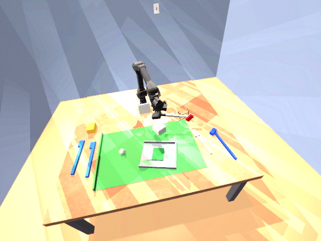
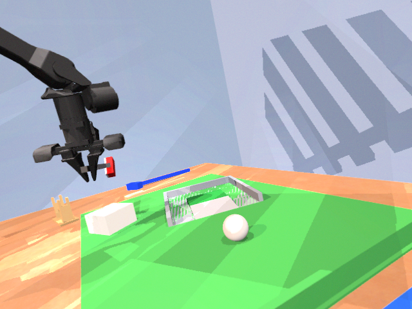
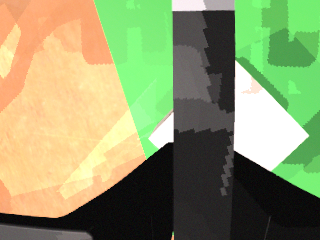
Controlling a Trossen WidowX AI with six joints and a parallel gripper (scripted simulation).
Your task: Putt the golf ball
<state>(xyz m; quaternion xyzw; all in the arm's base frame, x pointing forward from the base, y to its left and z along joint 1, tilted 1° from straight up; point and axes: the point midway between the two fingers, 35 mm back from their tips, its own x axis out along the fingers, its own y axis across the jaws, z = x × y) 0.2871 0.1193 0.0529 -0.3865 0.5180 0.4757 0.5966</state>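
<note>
The white block lies 20 mm ahead of my gripper tip, 20 mm to the right of it and 100 mm below it. From my gripper tip the other things lie so: red putter 30 mm ahead, 110 mm to the left, 20 mm above; wooden stick 180 mm ahead, 270 mm to the left, 120 mm below; wooden rack 100 mm behind, 220 mm to the left, 90 mm below.
</note>
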